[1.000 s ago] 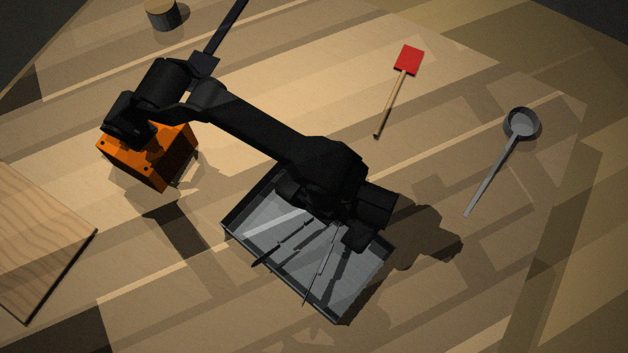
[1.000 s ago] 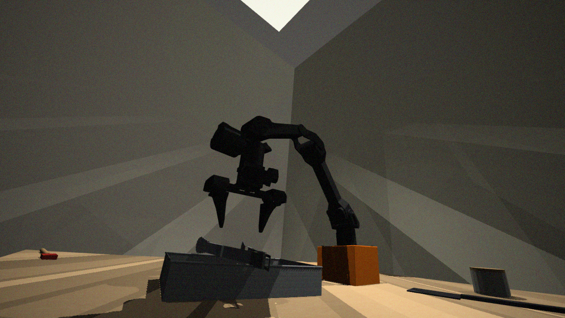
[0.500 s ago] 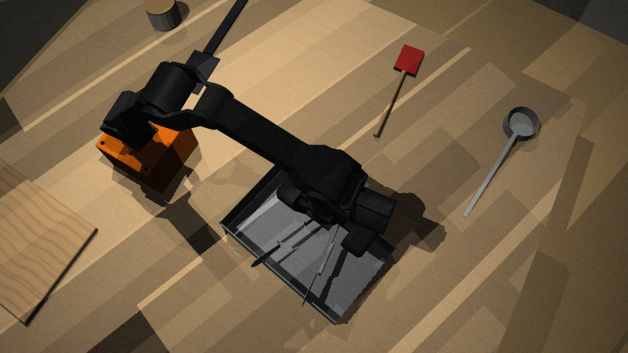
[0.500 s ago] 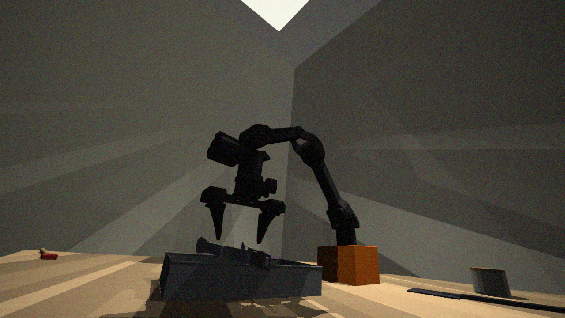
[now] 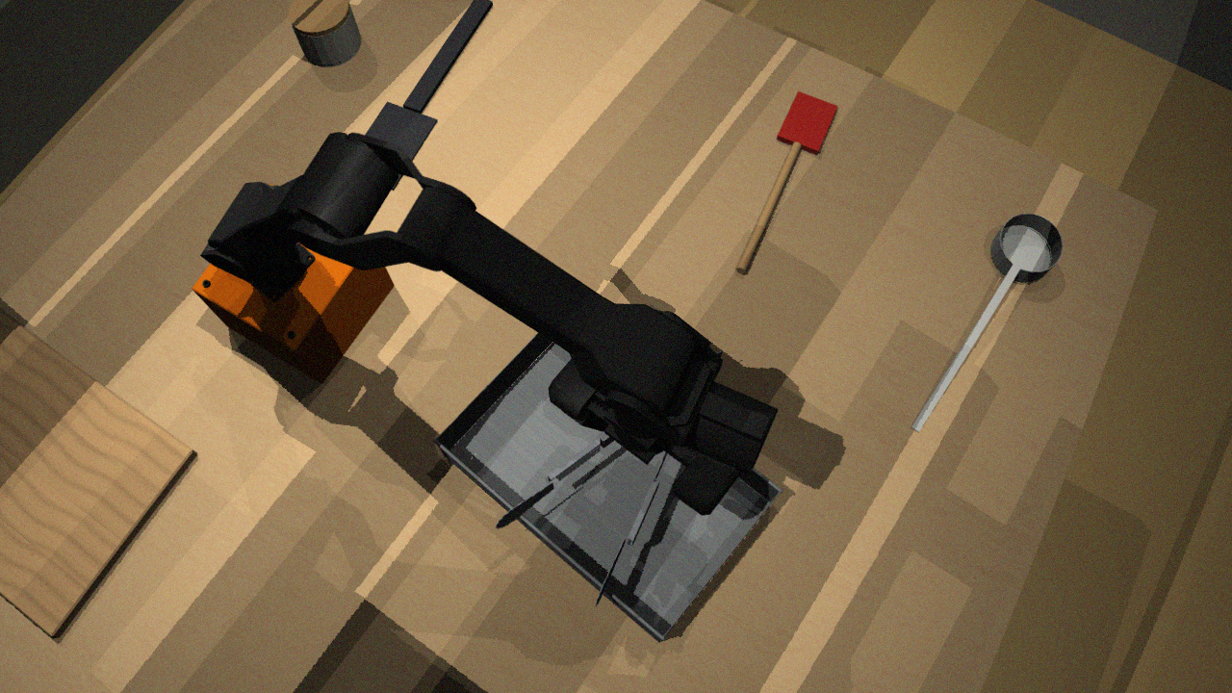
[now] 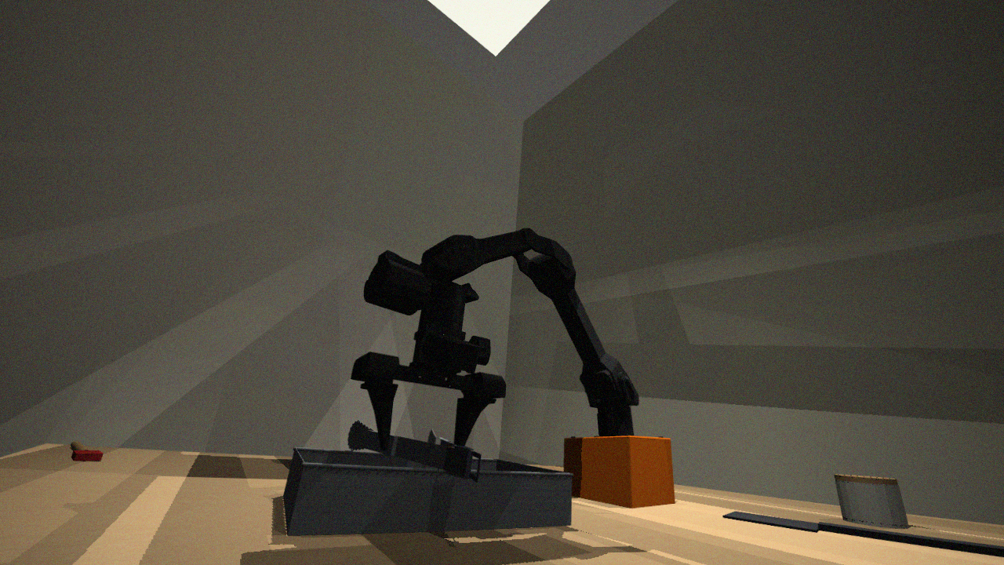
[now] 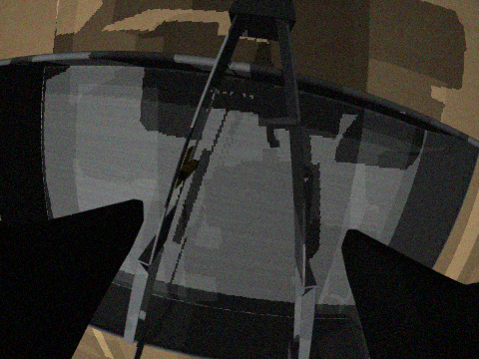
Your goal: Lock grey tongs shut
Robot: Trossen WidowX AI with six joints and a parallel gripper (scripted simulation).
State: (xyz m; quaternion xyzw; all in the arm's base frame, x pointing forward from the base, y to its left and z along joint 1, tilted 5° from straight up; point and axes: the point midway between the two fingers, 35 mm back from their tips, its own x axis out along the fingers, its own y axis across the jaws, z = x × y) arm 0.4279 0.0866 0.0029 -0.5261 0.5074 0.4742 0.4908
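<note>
My gripper tip is 2 cm past the grey roasting tin, 3 cm to the left of it and 4 cm above it. Also, from my gripper tip: wooden board 56 cm behind, 43 cm to the right, 6 cm below; then black spatula 53 cm behind, 22 cm to the left, 6 cm below; then red spatula 9 cm behind, 42 cm to the left, 6 cm below.
</note>
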